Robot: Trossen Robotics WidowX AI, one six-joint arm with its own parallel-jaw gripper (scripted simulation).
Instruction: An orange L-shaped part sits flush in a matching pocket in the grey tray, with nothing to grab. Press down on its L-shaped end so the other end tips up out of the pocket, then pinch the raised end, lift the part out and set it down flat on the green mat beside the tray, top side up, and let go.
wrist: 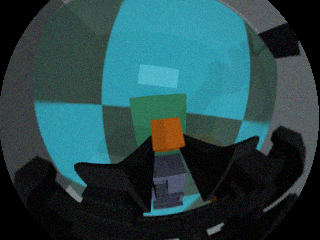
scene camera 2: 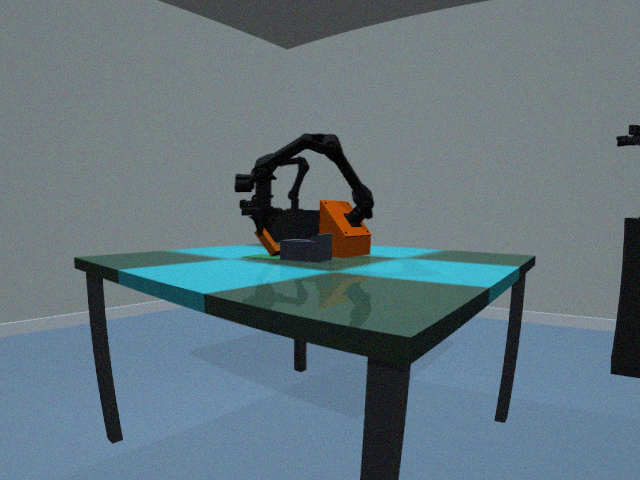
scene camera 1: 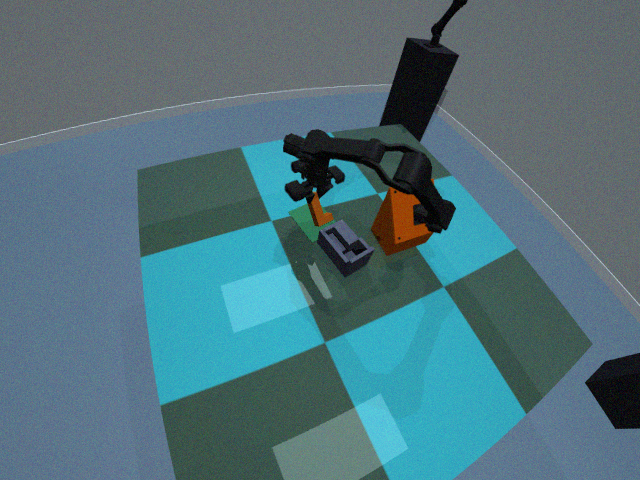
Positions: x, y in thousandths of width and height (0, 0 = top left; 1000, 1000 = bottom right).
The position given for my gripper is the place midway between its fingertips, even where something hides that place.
my gripper: wrist 517, 573; scene camera 2 410, 491; scene camera 1 490, 420
